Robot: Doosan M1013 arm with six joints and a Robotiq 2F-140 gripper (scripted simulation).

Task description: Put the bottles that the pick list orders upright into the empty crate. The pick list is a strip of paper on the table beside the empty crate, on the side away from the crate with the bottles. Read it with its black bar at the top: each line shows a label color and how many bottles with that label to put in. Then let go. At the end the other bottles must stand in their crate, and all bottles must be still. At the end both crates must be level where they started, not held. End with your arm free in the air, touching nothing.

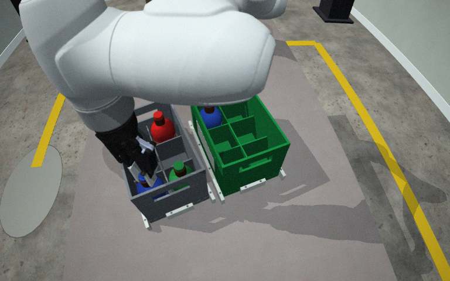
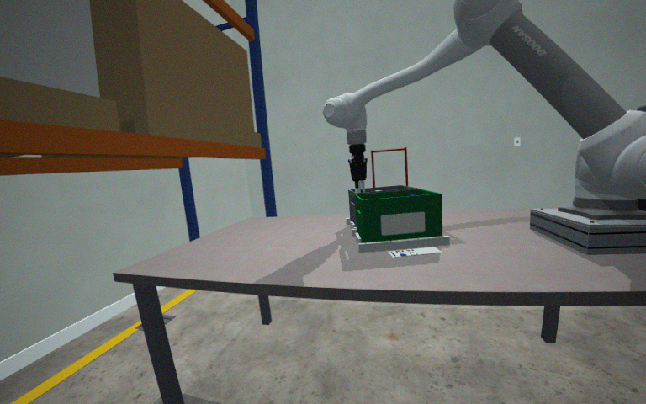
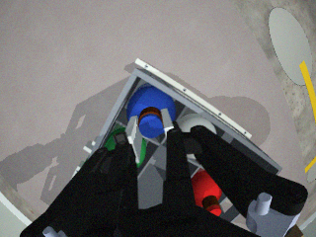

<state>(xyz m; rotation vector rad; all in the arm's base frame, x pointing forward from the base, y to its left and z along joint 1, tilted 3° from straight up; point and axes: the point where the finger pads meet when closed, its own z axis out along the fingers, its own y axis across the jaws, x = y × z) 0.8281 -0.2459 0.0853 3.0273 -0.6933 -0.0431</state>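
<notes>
The green bottle is 10 cm below my hand, 8 cm to the left of it and 2 cm behind it. The rest, counted from my hand: grey crate: 10 cm below, 10 cm behind, 1 cm to the left; then red-label bottle: 20 cm behind, 10 cm below, 2 cm to the left; then white-label bottle: 10 cm below, 8 cm behind, 3 cm to the right.
</notes>
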